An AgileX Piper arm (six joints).
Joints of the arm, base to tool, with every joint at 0 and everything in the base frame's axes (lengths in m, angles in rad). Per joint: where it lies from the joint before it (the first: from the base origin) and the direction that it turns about. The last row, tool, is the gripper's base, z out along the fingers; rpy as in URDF.
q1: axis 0 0 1 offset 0.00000 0.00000 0.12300
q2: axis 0 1 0 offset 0.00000 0.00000 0.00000
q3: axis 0 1 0 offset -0.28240 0.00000 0.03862
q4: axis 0.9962 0 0.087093 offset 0.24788 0.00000 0.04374
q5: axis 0 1 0 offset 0.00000 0.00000 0.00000
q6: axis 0.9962 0 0.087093 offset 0.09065 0.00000 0.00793
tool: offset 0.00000 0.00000 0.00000 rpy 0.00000 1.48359 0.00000
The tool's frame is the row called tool.
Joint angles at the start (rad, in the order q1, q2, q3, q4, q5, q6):
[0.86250, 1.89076, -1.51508, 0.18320, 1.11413, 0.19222]
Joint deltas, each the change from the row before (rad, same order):
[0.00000, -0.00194, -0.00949, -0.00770, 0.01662, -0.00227]
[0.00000, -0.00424, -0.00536, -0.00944, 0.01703, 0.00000]
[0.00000, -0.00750, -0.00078, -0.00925, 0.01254, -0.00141]
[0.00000, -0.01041, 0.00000, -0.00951, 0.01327, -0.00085]
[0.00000, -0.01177, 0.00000, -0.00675, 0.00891, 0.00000]
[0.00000, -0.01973, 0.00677, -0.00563, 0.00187, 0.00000]
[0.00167, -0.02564, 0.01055, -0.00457, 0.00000, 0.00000]
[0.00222, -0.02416, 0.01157, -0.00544, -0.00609, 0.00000]
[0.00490, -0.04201, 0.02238, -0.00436, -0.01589, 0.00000]
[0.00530, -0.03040, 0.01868, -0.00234, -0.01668, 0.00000]
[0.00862, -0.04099, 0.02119, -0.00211, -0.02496, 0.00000]
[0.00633, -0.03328, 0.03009, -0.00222, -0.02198, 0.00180]
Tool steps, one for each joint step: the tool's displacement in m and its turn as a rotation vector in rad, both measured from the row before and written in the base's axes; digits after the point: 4 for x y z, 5 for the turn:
[0.0001, -0.0007, 0.0029, -0.00798, -0.00231, 0.00720]
[-0.0004, -0.0015, 0.0027, -0.01086, -0.00164, 0.00533]
[-0.0008, -0.0020, 0.0028, -0.00857, -0.00402, 0.00573]
[-0.0011, -0.0024, 0.0037, -0.00771, -0.00502, 0.00517]
[-0.0011, -0.0021, 0.0043, -0.00182, -0.00666, 0.00286]
[-0.0021, -0.0031, 0.0056, 0.00491, -0.01134, 0.00154]
[-0.0034, -0.0036, 0.0067, 0.00857, -0.01320, 0.00265]
[-0.0031, -0.0032, 0.0058, 0.01063, -0.01626, 0.00256]
[-0.0060, -0.0051, 0.0094, 0.02403, -0.02641, 0.00380]
[-0.0048, -0.0033, 0.0060, 0.01999, -0.02018, 0.00374]
[-0.0067, -0.0038, 0.0091, 0.03278, -0.03033, 0.00606]
[-0.0059, -0.0043, 0.0036, 0.01802, -0.01721, 0.00245]

